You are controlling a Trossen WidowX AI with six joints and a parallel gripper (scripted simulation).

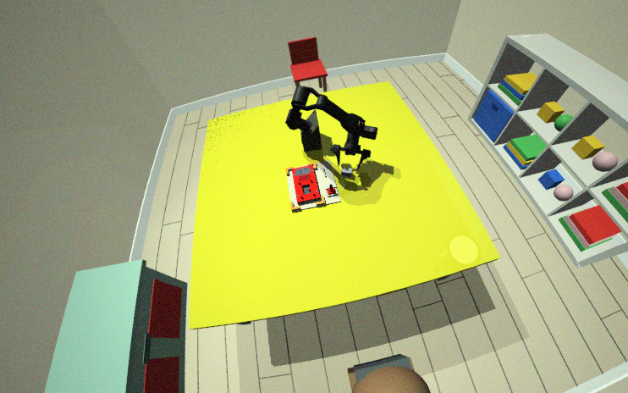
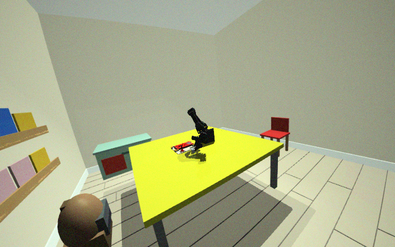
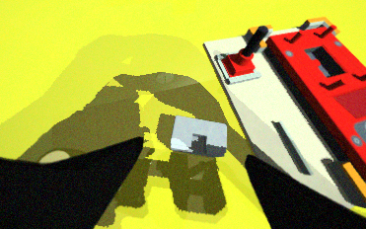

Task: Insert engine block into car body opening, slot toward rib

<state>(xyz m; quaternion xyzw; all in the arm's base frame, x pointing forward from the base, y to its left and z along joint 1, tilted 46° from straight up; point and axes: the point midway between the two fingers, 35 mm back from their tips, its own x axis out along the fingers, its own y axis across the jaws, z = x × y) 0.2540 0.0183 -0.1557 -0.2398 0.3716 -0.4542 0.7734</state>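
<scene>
The engine block lies 1 cm to the right of my gripper tip, 1 cm below it and 1 cm ahead of it.
</scene>
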